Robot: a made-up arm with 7 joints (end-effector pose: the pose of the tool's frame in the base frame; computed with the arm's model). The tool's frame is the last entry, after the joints. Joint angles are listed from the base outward.
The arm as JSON. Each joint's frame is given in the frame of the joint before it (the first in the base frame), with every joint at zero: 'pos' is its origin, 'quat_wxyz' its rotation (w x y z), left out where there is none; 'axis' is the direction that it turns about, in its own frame. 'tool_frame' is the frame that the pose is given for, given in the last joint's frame.
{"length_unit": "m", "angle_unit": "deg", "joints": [
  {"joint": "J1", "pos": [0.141, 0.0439, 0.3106], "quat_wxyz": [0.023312, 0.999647, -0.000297, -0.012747], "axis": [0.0, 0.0, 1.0]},
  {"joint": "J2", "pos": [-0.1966, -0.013, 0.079], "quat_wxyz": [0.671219, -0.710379, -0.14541, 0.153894], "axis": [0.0, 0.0, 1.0]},
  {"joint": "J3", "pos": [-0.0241, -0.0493, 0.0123], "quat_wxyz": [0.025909, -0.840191, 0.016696, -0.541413], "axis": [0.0, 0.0, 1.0]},
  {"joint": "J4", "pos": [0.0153, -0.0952, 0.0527], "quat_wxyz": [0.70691, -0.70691, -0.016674, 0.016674], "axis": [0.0, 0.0, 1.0]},
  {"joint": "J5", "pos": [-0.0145, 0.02, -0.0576], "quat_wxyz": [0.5, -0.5, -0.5, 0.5], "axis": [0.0, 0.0, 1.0]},
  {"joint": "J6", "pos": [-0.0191, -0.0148, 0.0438], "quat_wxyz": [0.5, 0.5, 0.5, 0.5], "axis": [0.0, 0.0, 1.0]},
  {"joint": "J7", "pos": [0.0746, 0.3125, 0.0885], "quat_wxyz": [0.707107, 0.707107, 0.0, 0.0], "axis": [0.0, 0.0, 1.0]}
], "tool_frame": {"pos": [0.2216, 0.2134, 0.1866], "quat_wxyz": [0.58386, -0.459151, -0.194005, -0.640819]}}
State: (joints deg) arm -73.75 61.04 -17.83 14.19 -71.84 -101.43 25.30
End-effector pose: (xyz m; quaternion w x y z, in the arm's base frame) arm 0.3042 -0.2109 0.0490 0.2097 -0.7050 -0.3531 -0.5782
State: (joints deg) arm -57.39 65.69 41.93 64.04 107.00 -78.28 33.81
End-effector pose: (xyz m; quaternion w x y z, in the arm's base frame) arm 0.2697 -0.4411 0.5600 0.3569 0.3408 0.3509 -0.7959
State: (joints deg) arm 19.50 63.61 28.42 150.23 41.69 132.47 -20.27
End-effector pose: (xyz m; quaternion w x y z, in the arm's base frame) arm 0.2604 0.1235 0.6155 0.5304 0.0098 0.1743 -0.8296
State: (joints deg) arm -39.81 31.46 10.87 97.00 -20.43 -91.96 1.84
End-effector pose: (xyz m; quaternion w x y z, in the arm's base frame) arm -0.3906 0.0174 0.2443 0.1788 -0.8871 0.3441 0.2504
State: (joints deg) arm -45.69 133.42 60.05 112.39 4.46 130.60 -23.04
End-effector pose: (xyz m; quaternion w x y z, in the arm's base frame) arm -0.2623 0.1749 0.3950 0.7641 0.1108 -0.5255 -0.3574
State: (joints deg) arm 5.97 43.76 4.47 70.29 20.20 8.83 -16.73
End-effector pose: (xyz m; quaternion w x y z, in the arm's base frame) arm -0.1686 0.3686 0.6719 0.3449 0.4071 -0.4633 -0.7075
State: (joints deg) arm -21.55 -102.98 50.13 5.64 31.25 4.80 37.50
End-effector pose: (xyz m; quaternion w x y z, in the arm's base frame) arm 0.3148 -0.3543 0.3205 0.3130 0.1980 0.3566 -0.8577
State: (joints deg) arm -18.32 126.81 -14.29 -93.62 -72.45 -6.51 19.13
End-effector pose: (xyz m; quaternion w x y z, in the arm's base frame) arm -0.0308 -0.3744 0.3799 0.2853 0.1053 0.0136 0.9525
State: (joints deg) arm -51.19 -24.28 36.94 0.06 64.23 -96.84 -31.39
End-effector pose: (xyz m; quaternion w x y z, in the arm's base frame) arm 0.3315 -0.4149 0.1421 0.0062 0.0621 0.7220 -0.6891
